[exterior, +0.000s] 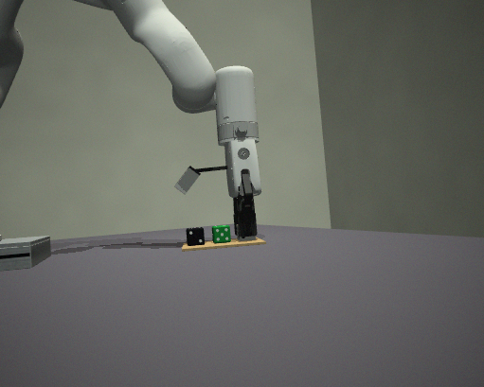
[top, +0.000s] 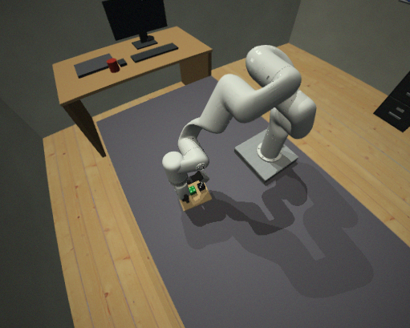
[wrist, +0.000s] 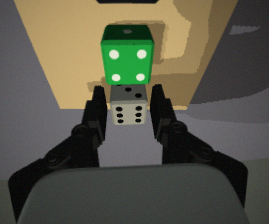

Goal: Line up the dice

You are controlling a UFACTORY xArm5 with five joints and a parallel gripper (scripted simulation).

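Right now my hand is 1 cm above the white die. The rest, counted from my hand: tan mat 4 cm behind, 1 cm to the left, 3 cm below; then green die 4 cm behind, 1 cm to the left, 1 cm below; then black die 9 cm behind, 2 cm to the left, 1 cm below.
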